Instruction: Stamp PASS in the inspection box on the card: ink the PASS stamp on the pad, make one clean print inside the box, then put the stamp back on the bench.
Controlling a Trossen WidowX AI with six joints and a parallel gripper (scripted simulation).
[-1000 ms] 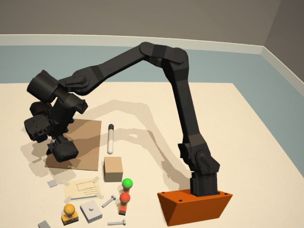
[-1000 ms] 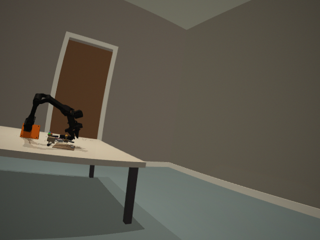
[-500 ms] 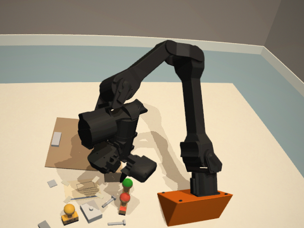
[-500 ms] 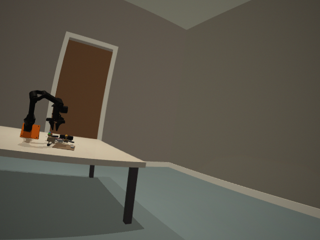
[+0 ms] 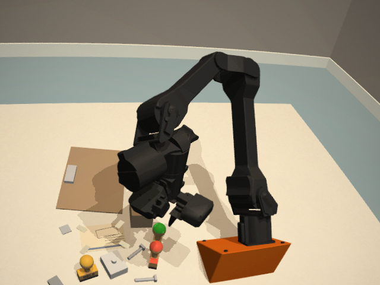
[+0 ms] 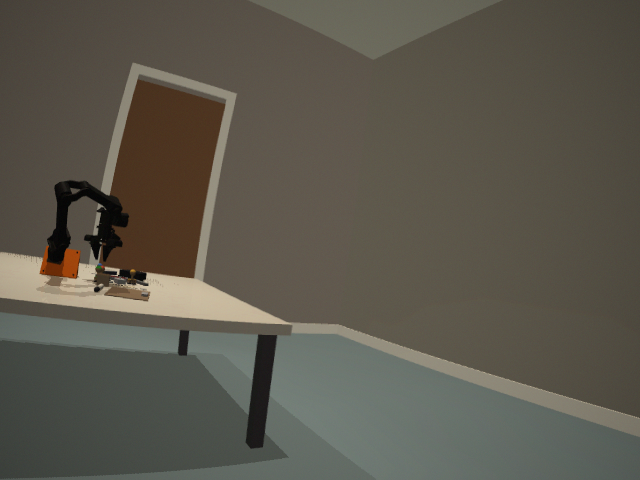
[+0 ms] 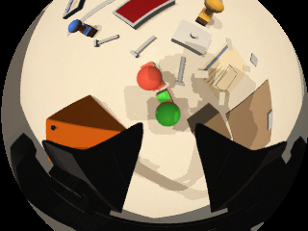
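Right now the green-knobbed stamp is 7 cm below my gripper tip. The rest, counted from my gripper tip: cardboard box (3 cm ahead, 8 cm to the right, 7 cm below); then card (12 cm ahead, 2 cm to the right, 9 cm below); then stamp with red knob (1 cm ahead, 4 cm to the left, 7 cm below).
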